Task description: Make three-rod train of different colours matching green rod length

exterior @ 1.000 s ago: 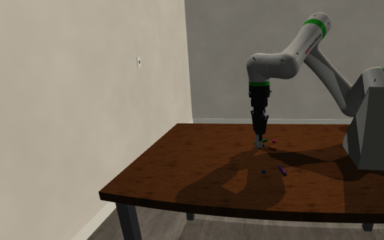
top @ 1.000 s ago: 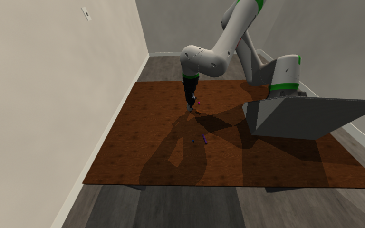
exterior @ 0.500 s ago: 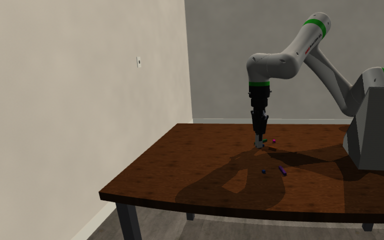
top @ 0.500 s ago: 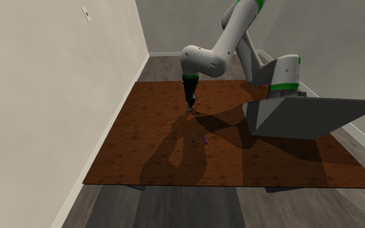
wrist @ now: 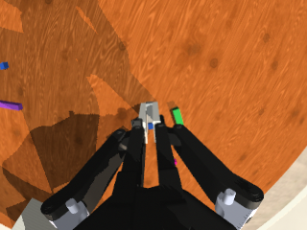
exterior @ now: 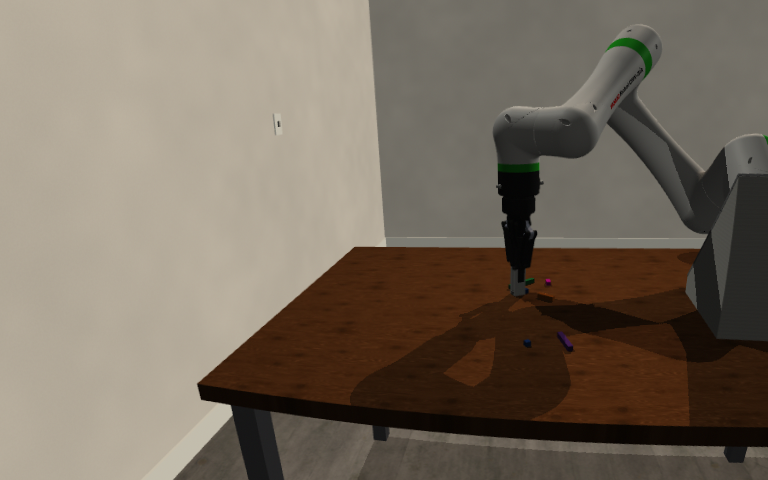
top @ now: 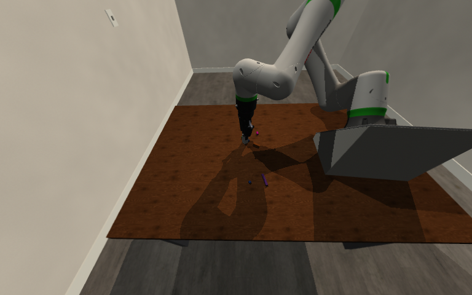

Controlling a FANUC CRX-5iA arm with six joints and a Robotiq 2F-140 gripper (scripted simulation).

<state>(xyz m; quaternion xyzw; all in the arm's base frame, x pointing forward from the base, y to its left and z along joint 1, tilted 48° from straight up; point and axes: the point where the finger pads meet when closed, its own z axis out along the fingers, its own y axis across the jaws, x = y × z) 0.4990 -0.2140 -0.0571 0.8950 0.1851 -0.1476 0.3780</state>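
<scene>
The grey rod lies 3 cm below my hand. Round my hand: green rod (1 cm behind, 6 cm to the right, 3 cm below); then orange rod (6 cm behind, 3 cm to the left, 3 cm below); then magenta rod (8 cm behind, 7 cm to the right, 3 cm below).
</scene>
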